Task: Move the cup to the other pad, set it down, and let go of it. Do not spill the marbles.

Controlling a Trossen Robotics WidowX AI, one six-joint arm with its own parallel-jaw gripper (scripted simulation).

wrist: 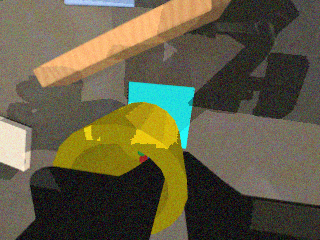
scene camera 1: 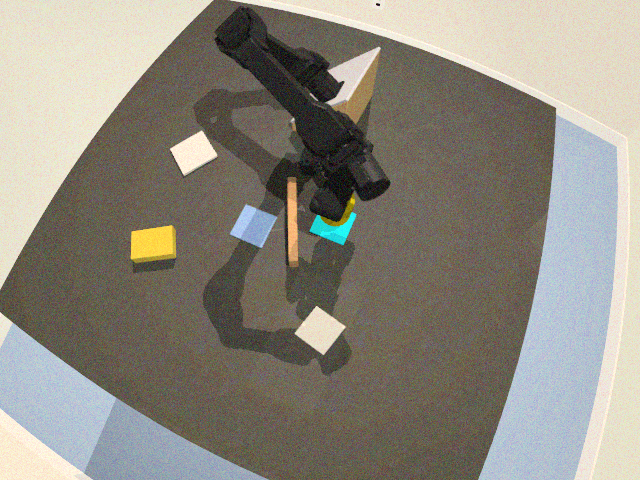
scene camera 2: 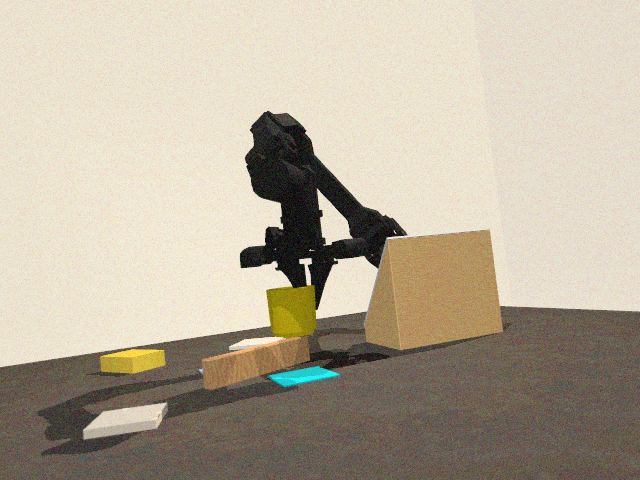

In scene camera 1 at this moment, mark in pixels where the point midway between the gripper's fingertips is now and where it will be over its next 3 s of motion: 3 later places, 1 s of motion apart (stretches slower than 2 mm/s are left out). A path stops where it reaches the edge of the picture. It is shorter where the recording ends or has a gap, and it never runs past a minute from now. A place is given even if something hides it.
The gripper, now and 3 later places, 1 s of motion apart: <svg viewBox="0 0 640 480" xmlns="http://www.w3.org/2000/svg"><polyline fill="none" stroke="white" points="340,196 339,205 340,196 341,185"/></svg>
